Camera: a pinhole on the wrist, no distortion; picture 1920 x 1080 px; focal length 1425.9 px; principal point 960.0 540.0 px. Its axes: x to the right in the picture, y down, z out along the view. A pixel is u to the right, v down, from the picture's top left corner.
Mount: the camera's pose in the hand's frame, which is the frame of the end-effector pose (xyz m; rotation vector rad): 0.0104 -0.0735 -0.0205 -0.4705 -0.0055 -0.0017
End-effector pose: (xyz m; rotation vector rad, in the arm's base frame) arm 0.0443 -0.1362 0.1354 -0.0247 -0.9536 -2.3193
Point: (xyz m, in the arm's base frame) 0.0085 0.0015 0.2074
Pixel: 628.4 51.1
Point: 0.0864 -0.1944 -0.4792
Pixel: behind the camera
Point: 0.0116 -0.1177 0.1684
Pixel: 1194.8 1036.1
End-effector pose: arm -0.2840 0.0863 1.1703 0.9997 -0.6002 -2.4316
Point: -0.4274 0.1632 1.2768
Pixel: 843.5 95.2
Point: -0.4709 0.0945 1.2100
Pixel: 1612.9 206.4
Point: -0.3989 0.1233 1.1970
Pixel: 1282.6 202.4
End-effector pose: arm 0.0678 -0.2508 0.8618 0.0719 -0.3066 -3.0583
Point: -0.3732 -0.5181 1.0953
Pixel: outside the picture
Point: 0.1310 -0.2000 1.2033
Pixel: 615.0 233.9
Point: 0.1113 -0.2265 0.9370
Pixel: 253.5 737.2
